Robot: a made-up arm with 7 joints.
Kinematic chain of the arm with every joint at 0, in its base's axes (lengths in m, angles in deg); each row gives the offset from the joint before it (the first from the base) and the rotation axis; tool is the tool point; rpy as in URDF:
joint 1: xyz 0 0 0.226 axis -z
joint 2: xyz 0 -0.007 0.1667 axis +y
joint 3: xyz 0 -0.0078 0.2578 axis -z
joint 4: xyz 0 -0.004 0.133 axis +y
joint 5: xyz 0 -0.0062 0.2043 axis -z
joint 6: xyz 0 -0.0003 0.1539 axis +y
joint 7: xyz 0 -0.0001 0.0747 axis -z
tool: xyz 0 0 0 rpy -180 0 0
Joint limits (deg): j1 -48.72..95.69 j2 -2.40..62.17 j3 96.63..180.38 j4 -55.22..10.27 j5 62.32..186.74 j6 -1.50..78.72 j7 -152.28..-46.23
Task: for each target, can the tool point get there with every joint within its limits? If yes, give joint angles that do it. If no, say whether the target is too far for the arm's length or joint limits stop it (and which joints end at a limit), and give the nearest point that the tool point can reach.
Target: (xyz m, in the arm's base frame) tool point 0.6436 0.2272 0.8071
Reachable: yes | joints -7.83 52.47 130.30 -21.03 117.52 25.45 -77.71
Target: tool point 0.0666 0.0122 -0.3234
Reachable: no: joint limits stop it (at a limit: joint 2, joint 3, joint 4, joint 6) | nearest point 0.6325 0.1159 0.3385 | short by 0.877 m
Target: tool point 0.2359 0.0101 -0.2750
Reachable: no: joint limits stop it (at a limit: joint 2, joint 3, joint 4, joint 6) | nearest point 0.6424 0.0275 0.3385 | short by 0.736 m
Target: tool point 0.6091 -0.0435 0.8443
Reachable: yes | joints 13.23 33.33 167.26 -41.12 86.02 34.79 -85.33
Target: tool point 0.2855 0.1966 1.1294
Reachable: yes | joints -28.68 22.86 171.21 -6.56 73.81 28.75 -98.26
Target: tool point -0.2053 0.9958 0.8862
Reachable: no: too far | nearest point 0.0568 0.5936 0.7821 | short by 0.491 m
